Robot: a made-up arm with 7 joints. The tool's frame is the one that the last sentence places. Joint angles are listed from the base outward.
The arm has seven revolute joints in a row. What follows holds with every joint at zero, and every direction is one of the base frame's.
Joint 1 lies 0.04 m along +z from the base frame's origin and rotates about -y.
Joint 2 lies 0.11 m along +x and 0.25 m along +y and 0.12 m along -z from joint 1 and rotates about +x.
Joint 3 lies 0.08 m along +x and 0.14 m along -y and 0.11 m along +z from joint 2 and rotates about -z.
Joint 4 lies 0.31 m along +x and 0.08 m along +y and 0.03 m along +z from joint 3 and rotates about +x.
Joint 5 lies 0.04 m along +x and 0.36 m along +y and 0.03 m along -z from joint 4 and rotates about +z.
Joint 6 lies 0.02 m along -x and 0.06 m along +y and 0.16 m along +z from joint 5 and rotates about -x.
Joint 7 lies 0.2 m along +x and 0.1 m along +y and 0.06 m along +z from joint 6 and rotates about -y.
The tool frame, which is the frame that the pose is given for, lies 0.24 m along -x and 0.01 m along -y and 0.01 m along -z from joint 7; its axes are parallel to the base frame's.
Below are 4 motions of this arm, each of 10 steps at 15 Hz.
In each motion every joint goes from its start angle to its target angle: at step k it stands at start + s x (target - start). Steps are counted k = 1, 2, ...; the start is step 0. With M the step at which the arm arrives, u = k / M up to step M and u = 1 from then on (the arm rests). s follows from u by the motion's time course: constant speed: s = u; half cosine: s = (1 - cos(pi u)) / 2; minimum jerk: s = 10 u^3 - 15 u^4 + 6 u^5.
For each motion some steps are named. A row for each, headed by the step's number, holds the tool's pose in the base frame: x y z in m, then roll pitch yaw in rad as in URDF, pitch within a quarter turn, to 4 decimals.
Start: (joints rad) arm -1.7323 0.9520 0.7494 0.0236 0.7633 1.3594 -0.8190
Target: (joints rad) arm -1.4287 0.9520 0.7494 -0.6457 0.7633 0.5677 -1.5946
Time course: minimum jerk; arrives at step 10
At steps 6, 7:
6: 0.2306 0.3572 -0.8414 2.8958 0.1080 -2.9928
7: 0.2409 0.3917 -0.8670 2.8613 -0.0255 -3.0009

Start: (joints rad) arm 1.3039 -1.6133 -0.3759 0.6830 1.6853 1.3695 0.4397
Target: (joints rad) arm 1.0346 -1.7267 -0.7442 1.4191 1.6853 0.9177 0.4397
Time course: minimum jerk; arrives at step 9
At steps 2, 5, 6, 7, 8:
2: 0.4889 0.6168 0.2806 -2.0473 0.8699 1.3577
5: 0.4601 0.6677 0.1897 -1.4234 0.4690 1.8253
6: 0.4481 0.6783 0.1725 -1.2743 0.2887 1.8866
7: 0.4408 0.6830 0.1645 -1.1775 0.1555 1.9078
8: 0.4378 0.6843 0.1617 -1.1320 0.0901 1.9121

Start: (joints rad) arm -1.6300 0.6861 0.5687 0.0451 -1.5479 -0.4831 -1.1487
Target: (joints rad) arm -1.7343 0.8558 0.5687 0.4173 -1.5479 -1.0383 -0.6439
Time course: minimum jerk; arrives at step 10
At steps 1, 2, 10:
1: 0.2509 -0.1428 -0.6594 -0.8477 0.1123 3.0374
2: 0.2464 -0.1460 -0.6537 -0.8244 0.1172 3.0502
10: 0.1249 -0.2102 -0.5813 -0.2611 -0.0329 -3.0744

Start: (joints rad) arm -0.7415 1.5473 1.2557 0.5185 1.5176 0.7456 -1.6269
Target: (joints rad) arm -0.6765 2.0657 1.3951 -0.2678 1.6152 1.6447 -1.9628
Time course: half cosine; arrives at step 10
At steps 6, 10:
6: 0.5324 0.0003 -0.6328 2.5583 0.6737 2.4177
10: 0.5758 0.2630 -0.6011 2.5510 0.6941 2.7021

